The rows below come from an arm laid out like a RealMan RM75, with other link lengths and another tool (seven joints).
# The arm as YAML. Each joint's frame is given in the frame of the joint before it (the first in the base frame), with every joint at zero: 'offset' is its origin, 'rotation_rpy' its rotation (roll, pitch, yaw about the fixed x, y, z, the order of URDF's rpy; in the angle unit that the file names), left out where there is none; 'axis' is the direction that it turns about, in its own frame. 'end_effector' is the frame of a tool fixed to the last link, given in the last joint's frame.
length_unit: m
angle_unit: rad
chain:
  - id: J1
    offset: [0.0, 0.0, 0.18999]
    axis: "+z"
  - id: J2
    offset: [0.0, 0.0, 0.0]
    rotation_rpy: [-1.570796, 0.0, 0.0]
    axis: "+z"
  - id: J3
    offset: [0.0, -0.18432, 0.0]
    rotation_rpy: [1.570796, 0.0, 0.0]
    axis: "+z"
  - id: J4
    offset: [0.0, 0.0, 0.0]
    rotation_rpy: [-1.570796, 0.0, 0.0]
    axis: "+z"
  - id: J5
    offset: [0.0, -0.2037, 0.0]
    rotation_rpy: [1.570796, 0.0, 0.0]
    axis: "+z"
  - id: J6
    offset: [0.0, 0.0, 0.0]
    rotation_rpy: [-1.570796, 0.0, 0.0]
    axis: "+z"
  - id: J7
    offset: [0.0, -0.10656, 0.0]
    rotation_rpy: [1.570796, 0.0, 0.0]
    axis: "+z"
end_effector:
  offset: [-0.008, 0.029, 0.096]
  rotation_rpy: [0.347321, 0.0, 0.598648]
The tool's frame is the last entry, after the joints.
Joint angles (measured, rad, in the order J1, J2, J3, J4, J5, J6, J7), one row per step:
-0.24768 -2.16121 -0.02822 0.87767 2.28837 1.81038 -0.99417
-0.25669 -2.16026 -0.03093 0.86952 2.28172 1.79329 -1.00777
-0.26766 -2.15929 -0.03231 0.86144 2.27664 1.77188 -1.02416
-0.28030 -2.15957 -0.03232 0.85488 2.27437 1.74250 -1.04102
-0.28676 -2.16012 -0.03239 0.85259 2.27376 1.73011 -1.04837
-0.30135 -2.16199 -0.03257 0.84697 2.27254 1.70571 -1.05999
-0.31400 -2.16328 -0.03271 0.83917 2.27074 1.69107 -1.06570
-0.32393 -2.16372 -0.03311 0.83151 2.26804 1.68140 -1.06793
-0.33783 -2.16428 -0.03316 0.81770 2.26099 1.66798 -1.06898
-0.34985 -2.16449 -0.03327 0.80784 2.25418 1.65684 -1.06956
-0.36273 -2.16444 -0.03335 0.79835 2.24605 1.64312 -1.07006
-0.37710 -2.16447 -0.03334 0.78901 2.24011 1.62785 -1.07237
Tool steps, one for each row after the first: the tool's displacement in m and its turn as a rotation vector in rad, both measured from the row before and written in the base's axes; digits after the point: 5 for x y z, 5 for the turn. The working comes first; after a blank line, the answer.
Tool pose at each row, in the base's axes (x y z in m, rotation vector in rad; the steps are taken from these numbers as rounded here):
-0.28471 0.20552 -0.00835 -1.96288 0.03439 -0.25810
-0.28468 0.21047 -0.00790 -1.95149 0.01789 -0.25847
-0.28490 0.21619 -0.00765 -1.94160 -0.00094 -0.25629
-0.28613 0.22270 -0.00790 -1.93288 -0.02104 -0.24621
-0.28636 0.22571 -0.00809 -1.92945 -0.02882 -0.24268
-0.28615 0.23207 -0.00895 -1.92276 -0.04043 -0.23805
-0.28455 0.23699 -0.01021 -1.91869 -0.04510 -0.24234
-0.28287 0.24082 -0.01116 -1.91477 -0.04629 -0.24834
-0.27988 0.24643 -0.01270 -1.90727 -0.04693 -0.26050
-0.27736 0.25135 -0.01345 -1.89985 -0.04561 -0.26949
-0.27501 0.25690 -0.01381 -1.89035 -0.04390 -0.27640
-0.27257 0.26269 -0.01444 -1.88282 -0.04374 -0.28237

0.00003 0.00495 0.00045 0.00985 -0.00908 0.01206
-0.00022 0.00572 0.00025 0.00826 -0.00827 0.01485
-0.00123 0.00651 -0.00025 0.00740 -0.00328 0.01950
-0.00023 0.00301 -0.00019 0.00286 -0.00154 0.00738
0.00021 0.00636 -0.00086 0.00576 -0.00287 0.01084
0.00160 0.00492 -0.00126 0.00337 -0.00555 0.00146
0.00168 0.00383 -0.00095 0.00348 -0.00506 -0.00181
0.00299 0.00561 -0.00154 0.00675 -0.00937 -0.00494
0.00252 0.00492 -0.00075 0.00701 -0.00622 -0.00475
0.00235 0.00555 -0.00036 0.00921 -0.00478 -0.00381
0.00244 0.00579 -0.00063 0.00712 -0.00473 -0.00246

